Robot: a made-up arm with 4 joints.
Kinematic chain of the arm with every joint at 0, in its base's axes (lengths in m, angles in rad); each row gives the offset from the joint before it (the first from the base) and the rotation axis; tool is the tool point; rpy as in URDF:
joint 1: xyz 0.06 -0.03 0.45 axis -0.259 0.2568 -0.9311
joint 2: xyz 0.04 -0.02 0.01 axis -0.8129 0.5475 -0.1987
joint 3: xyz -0.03 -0.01 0 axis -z
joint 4: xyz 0.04 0 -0.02 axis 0.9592 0.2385 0.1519
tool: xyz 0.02 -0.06 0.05 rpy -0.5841 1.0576 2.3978
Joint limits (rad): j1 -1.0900..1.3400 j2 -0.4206..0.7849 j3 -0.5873..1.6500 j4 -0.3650..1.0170
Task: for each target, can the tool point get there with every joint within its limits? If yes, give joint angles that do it. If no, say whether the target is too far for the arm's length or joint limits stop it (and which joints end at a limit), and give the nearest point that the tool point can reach.
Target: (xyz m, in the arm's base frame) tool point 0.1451 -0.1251 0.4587
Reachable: yes | joints -0.1398 -0.2053 0.0849 0.2884
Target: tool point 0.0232 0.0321 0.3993
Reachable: no: joint limits stop it (at a limit: joint 1, joint 2, joint 3) | nearest point -0.0579 -0.0132 0.4248 | short by 0.096 m
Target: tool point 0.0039 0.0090 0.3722
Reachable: no: joint limits stop it (at a limit: joint 1, joint 2, joint 3, joint 4) | nearest point -0.0580 -0.0184 0.4151 | short by 0.080 m
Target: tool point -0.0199 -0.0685 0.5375
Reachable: yes | joints 0.5143 0.6799 1.4791 0.7096
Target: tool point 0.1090 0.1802 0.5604
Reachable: no: too far | nearest point 0.1444 0.0607 0.4683 | short by 0.155 m
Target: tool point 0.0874 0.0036 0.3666
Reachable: no: joint limits stop it (at a limit: joint 1, joint 2, joint 3, joint 4) | nearest point 0.1181 -0.0748 0.3506 | short by 0.086 m
